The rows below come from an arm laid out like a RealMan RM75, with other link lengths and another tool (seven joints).
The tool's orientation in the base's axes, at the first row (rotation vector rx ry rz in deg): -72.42 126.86 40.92
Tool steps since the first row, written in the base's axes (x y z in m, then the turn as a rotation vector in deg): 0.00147 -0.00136 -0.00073 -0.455 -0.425 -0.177; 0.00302 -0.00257 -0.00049 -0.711 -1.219 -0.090; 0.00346 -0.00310 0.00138 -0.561 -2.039 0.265; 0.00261 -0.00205 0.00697 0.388 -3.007 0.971; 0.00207 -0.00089 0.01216 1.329 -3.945 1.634; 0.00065 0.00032 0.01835 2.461 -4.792 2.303
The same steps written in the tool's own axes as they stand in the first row. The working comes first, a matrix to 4 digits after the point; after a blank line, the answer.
The tool's axes in the first row as the columns of a matrix, in the base's axes (used below as rounded here):
-0.4519 -0.8786 0.1543
-0.6228 0.4346 0.6505
-0.6386 0.1979 -0.7436

0.00065 -0.00203 -0.00012 0.583 0.180 -0.215; 0.00055 -0.00387 -0.00084 1.138 0.077 -0.836; -0.00051 -0.00411 -0.00251 1.354 -0.341 -1.610; -0.00435 -0.00180 -0.00611 1.077 -1.456 -2.618; -0.00815 0.00020 -0.00930 0.813 -2.559 -3.576; -0.01221 0.00320 -0.01334 0.402 -3.789 -4.450
